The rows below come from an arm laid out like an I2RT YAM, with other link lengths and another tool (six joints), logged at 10 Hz.
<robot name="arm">
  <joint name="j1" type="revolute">
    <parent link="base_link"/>
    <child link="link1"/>
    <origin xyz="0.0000 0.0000 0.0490"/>
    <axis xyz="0 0 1"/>
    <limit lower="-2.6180" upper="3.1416"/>
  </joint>
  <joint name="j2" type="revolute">
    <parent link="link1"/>
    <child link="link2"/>
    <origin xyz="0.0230 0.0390 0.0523"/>
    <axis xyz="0 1 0"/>
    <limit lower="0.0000" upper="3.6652"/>
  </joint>
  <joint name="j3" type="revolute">
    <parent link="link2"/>
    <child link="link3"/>
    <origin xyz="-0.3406 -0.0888 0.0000"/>
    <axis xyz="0 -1 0"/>
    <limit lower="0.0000" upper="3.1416"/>
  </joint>
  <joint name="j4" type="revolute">
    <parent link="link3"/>
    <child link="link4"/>
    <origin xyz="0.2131 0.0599 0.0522"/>
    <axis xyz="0 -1 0"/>
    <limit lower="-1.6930" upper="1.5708"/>
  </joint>
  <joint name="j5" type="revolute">
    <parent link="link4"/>
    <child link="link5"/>
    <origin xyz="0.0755 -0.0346 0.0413"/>
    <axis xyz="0 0 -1"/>
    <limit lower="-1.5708" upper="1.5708"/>
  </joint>
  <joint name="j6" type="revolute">
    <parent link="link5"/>
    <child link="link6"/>
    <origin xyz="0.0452 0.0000 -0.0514"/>
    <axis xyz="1 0 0"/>
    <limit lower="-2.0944" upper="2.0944"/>
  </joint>
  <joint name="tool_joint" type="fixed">
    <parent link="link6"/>
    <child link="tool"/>
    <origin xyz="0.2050 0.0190 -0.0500" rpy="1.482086 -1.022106 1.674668"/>
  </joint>
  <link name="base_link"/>
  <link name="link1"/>
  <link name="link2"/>
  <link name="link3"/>
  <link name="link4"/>
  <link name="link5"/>
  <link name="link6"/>
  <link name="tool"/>
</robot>
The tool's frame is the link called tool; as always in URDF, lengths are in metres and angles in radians.
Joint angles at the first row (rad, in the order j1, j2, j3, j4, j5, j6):
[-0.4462, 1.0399, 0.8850, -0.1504, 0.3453, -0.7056]
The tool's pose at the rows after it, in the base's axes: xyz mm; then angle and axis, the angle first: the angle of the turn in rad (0 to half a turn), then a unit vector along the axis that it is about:
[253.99 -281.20 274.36 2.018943 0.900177 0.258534 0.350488]
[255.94 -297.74 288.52 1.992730 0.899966 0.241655 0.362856]
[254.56 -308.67 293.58 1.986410 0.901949 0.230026 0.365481]
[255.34 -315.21 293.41 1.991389 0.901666 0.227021 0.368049]
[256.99 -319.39 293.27 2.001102 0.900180 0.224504 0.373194]
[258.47 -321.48 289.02 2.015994 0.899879 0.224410 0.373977]
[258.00 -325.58 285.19 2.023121 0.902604 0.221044 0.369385]
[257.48 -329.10 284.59 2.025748 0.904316 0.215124 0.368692]
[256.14 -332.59 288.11 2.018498 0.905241 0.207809 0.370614]
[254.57 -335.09 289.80 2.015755 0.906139 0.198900 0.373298]
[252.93 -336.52 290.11 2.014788 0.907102 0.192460 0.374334]
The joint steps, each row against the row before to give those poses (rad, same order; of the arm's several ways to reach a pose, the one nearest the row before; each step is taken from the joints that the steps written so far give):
[-0.0752, 0.0400, 0.0337, 0.0261, -0.0414, -0.0169]
[-0.0644, 0.0276, 0.0276, 0.0383, -0.0460, -0.0015]
[-0.0461, 0.0199, 0.0201, 0.0093, -0.0324, 0.0030]
[-0.0338, 0.0169, 0.0077, 0.0092, -0.0352, 0.0000]
[-0.0276, 0.0138, 0.0092, 0.0031, -0.0353, 0.0046]
[-0.0169, 0.0123, 0.0015, 0.0000, -0.0246, 0.0031]
[-0.0123, 0.0137, 0.0031, 0.0000, -0.0061, 0.0015]
[-0.0107, 0.0093, 0.0061, 0.0000, -0.0046, 0.0062]
[-0.0092, 0.0031, 0.0077, 0.0030, -0.0001, 0.0061]
[-0.0092, 0.0015, 0.0031, 0.0031, -0.0015, 0.0107]
[-0.0062, 0.0000, 0.0000, 0.0015, 0.0000, 0.0077]

